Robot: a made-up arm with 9 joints. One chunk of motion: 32 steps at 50 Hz.
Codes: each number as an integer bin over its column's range. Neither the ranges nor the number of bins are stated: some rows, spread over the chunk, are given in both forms.
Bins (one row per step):
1: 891 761 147 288 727 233 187 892 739
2: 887 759 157 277 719 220 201 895 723
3: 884 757 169 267 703 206 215 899 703
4: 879 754 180 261 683 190 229 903 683
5: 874 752 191 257 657 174 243 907 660
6: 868 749 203 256 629 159 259 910 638
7: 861 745 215 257 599 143 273 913 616
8: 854 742 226 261 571 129 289 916 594
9: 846 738 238 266 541 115 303 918 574
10: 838 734 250 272 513 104 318 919 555
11: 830 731 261 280 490 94 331 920 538
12: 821 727 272 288 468 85 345 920 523
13: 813 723 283 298 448 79 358 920 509
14: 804 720 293 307 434 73 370 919 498
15: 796 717 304 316 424 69 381 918 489
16: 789 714 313 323 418 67 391 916 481
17: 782 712 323 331 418 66 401 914 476
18: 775 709 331 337 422 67 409 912 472
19: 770 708 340 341 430 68 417 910 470
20: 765 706 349 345 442 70 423 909 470
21: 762 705 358 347 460 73 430 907 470
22: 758 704 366 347 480 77 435 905 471
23: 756 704 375 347 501 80 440 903 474
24: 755 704 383 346 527 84 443 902 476
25: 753 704 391 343 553 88 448 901 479
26: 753 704 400 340 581 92 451 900 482
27: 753 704 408 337 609 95 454 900 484
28: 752 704 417 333 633 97 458 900 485
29: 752 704 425 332 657 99 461 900 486
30: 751 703 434 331 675 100 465 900 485
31: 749 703 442 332 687 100 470 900 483
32: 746 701 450 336 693 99 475 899 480
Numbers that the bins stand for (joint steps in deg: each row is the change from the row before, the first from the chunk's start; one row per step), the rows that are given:
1: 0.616 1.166 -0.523 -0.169 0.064 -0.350 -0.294 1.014 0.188
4: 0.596 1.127 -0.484 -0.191 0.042 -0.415 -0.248 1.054 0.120
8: 0.553 1.059 -0.429 -0.191 -0.014 -0.506 -0.182 1.101 0.014
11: 0.512 0.998 -0.386 -0.176 -0.055 -0.559 -0.136 1.115 -0.054
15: 0.455 0.919 -0.335 -0.147 -0.088 -0.596 -0.080 1.108 -0.113
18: 0.419 0.874 -0.302 -0.130 -0.089 -0.599 -0.050 1.086 -0.133
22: 0.390 0.846 -0.260 -0.122 -0.060 -0.584 -0.021 1.061 -0.134
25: 0.381 0.846 -0.230 -0.125 -0.023 -0.568 -0.007 1.047 -0.125
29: 0.380 0.846 -0.189 -0.134 0.029 -0.551 0.008 1.043 -0.116
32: 0.369 0.830 -0.159 -0.131 0.047 -0.551 0.023 1.040 -0.123
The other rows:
2: 0.609 1.155 -0.511 -0.178 0.060 -0.370 -0.279 1.025 0.168
3: 0.604 1.143 -0.497 -0.186 0.052 -0.391 -0.263 1.040 0.144
5: 0.587 1.115 -0.471 -0.194 0.029 -0.439 -0.232 1.068 0.093
6: 0.577 1.099 -0.456 -0.195 0.015 -0.461 -0.215 1.079 0.066
7: 0.565 1.076 -0.442 -0.194 0.000 -0.485 -0.199 1.090 0.040
9: 0.540 1.037 -0.414 -0.187 -0.029 -0.527 -0.166 1.108 -0.011
10: 0.526 1.015 -0.400 -0.182 -0.043 -0.544 -0.150 1.112 -0.033
12: 0.497 0.975 -0.373 -0.169 -0.066 -0.572 -0.120 1.115 -0.072
13: 0.483 0.953 -0.360 -0.161 -0.076 -0.581 -0.106 1.115 -0.089
14: 0.468 0.936 -0.348 -0.154 -0.083 -0.590 -0.093 1.112 -0.102
16: 0.443 0.902 -0.324 -0.141 -0.091 -0.599 -0.069 1.101 -0.122
17: 0.431 0.891 -0.312 -0.135 -0.091 -0.601 -0.058 1.094 -0.128
19: 0.410 0.869 -0.292 -0.127 -0.085 -0.598 -0.041 1.079 -0.135
20: 0.402 0.858 -0.281 -0.124 -0.079 -0.595 -0.034 1.076 -0.135
21: 0.397 0.852 -0.270 -0.122 -0.070 -0.590 -0.027 1.068 -0.135
23: 0.386 0.846 -0.250 -0.122 -0.049 -0.580 -0.016 1.054 -0.131
24: 0.385 0.846 -0.240 -0.123 -0.036 -0.574 -0.012 1.050 -0.128
26: 0.381 0.846 -0.220 -0.128 -0.009 -0.562 -0.003 1.043 -0.121
27: 0.381 0.846 -0.210 -0.130 0.005 -0.557 0.000 1.043 -0.119
28: 0.380 0.846 -0.199 -0.133 0.017 -0.554 0.004 1.043 -0.117
30: 0.378 0.841 -0.179 -0.135 0.038 -0.550 0.012 1.043 -0.117
31: 0.375 0.841 -0.169 -0.134 0.044 -0.550 0.018 1.043 -0.120

